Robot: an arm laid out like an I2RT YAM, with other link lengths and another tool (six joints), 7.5 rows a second.
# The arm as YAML. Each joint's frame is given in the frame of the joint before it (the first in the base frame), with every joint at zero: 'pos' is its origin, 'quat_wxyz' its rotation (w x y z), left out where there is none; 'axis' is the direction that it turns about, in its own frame. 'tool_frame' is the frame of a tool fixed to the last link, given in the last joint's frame.
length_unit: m
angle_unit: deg
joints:
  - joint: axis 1
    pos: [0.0, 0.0, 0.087]
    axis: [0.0, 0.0, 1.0]
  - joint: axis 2
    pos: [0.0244, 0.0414, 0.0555]
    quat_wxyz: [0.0, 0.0, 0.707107, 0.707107]
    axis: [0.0, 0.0, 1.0]
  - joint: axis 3
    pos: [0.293, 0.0, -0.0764]
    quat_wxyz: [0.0, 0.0, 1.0, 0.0]
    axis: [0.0, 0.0, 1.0]
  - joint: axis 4
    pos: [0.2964, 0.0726, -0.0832]
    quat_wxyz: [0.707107, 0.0, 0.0, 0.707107]
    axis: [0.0, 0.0, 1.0]
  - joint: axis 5
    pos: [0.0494, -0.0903, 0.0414]
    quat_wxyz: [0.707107, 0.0, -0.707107, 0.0]
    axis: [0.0, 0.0, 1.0]
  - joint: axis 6
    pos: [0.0, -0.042, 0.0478]
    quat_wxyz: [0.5, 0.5, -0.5, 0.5]
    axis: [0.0, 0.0, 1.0]
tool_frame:
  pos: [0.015, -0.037, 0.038]
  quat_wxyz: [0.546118, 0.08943, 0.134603, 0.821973]
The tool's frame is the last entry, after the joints.
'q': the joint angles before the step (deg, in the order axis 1, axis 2, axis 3, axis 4, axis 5, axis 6). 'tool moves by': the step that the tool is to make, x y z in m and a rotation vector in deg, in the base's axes. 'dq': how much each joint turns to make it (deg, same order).
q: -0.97, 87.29, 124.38, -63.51, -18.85, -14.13
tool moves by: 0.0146, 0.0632, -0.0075, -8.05, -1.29, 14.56
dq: 9.49, 2.01, 0.03, -0.60, -0.74, -10.10
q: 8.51, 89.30, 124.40, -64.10, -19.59, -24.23
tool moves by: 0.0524, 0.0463, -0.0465, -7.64, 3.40, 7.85
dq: 5.18, 7.79, -0.04, 0.55, 1.44, -7.61
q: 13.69, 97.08, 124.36, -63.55, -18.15, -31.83
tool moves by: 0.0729, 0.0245, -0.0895, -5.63, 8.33, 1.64
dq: 0.98, 11.83, -0.24, 1.68, 1.77, -3.14
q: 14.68, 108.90, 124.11, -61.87, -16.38, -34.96
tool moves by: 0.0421, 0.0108, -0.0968, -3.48, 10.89, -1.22
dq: 0.20, 10.12, -0.73, -0.35, 1.33, 0.79
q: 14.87, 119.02, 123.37, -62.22, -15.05, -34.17
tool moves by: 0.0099, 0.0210, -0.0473, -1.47, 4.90, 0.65
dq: 1.89, 4.81, -0.29, 0.25, 0.68, 1.07
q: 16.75, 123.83, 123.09, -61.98, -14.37, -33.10
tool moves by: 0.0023, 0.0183, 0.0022, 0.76, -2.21, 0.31
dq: 1.77, 0.22, 0.00, 2.89, 0.65, 1.35
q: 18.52, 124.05, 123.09, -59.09, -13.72, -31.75
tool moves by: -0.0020, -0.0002, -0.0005, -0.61, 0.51, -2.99
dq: 0.38, 0.03, 0.05, -0.08, 2.04, 2.78
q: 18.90, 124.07, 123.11, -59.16, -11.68, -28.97
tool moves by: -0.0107, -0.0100, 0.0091, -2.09, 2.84, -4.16
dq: -0.16, 0.00, 2.59, -5.41, 2.84, 3.06
